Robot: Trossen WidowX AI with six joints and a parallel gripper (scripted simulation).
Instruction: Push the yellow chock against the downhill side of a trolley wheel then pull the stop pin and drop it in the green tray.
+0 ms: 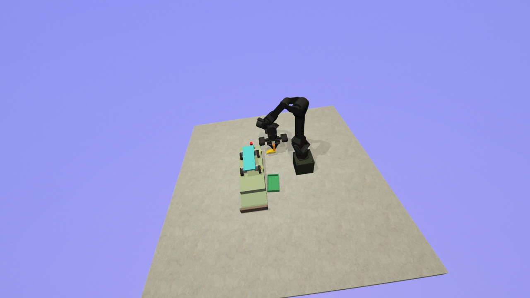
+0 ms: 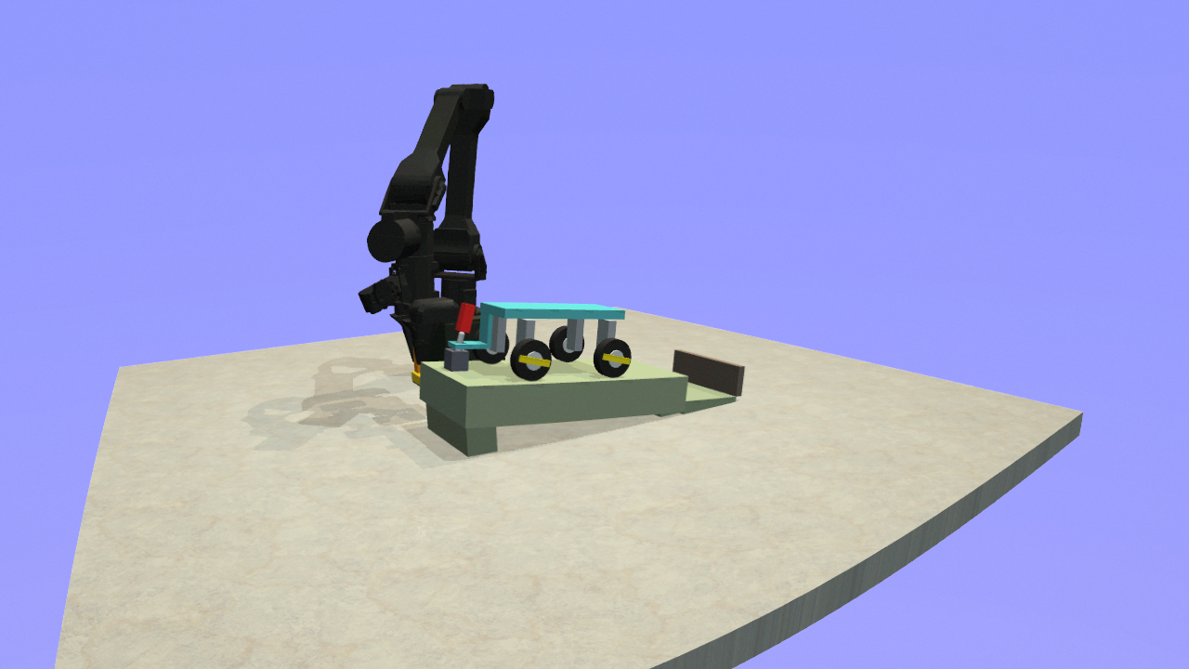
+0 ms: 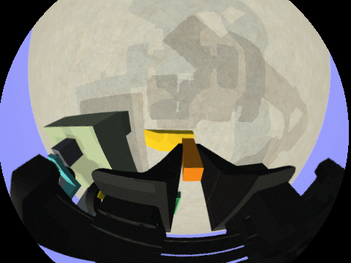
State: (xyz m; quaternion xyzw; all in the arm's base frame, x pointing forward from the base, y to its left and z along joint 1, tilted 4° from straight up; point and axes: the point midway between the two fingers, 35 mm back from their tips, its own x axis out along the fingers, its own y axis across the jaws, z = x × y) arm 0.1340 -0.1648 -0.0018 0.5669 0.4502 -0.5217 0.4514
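Now: the trolley 190 mm ahead of my gripper tip, 90 mm to the left of it and 40 mm above it. Also, from my gripper tip: red-headed stop pin 140 mm ahead, 20 mm to the right, 60 mm above; yellow chock 20 mm ahead, 10 mm below; green ramp 190 mm ahead, 100 mm to the left, 20 mm below.
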